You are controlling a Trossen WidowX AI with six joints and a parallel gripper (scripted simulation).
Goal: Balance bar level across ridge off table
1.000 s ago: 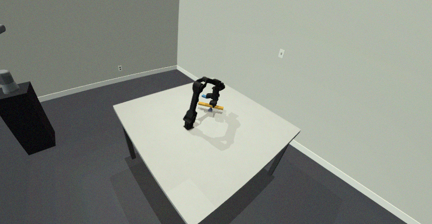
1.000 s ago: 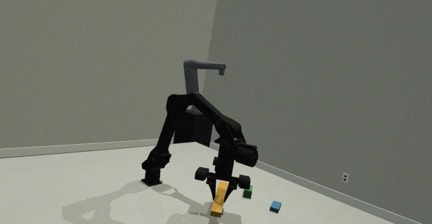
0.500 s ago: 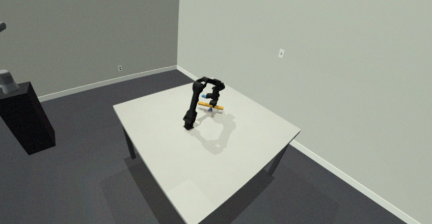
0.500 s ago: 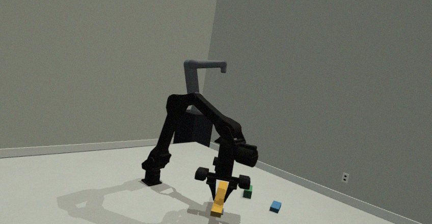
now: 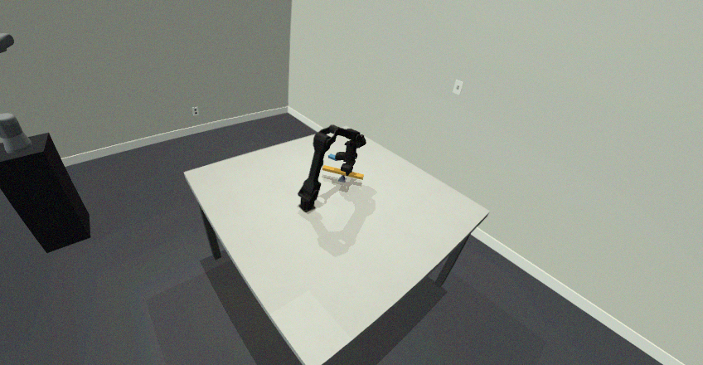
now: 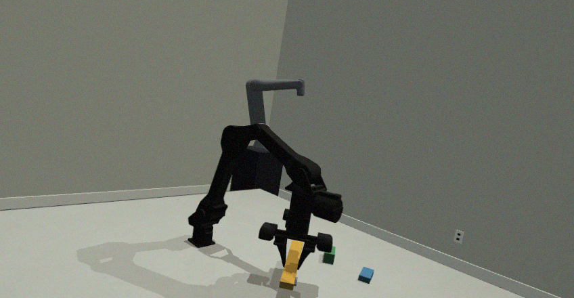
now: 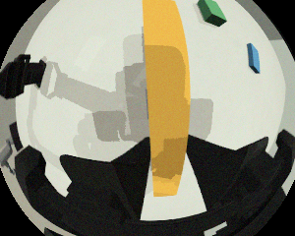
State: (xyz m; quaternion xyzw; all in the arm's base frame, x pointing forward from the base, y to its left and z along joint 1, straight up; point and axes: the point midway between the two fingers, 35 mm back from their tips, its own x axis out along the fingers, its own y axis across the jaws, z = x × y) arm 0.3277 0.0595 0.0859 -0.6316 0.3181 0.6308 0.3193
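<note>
The orange bar is 20 mm to the left of my gripper tip and 20 mm behind it. From my gripper tip the other things lie so: blue cube (240 mm to the left, 100 mm ahead, 40 mm below); green cube (240 mm to the left, 40 mm below, 40 mm behind).
</note>
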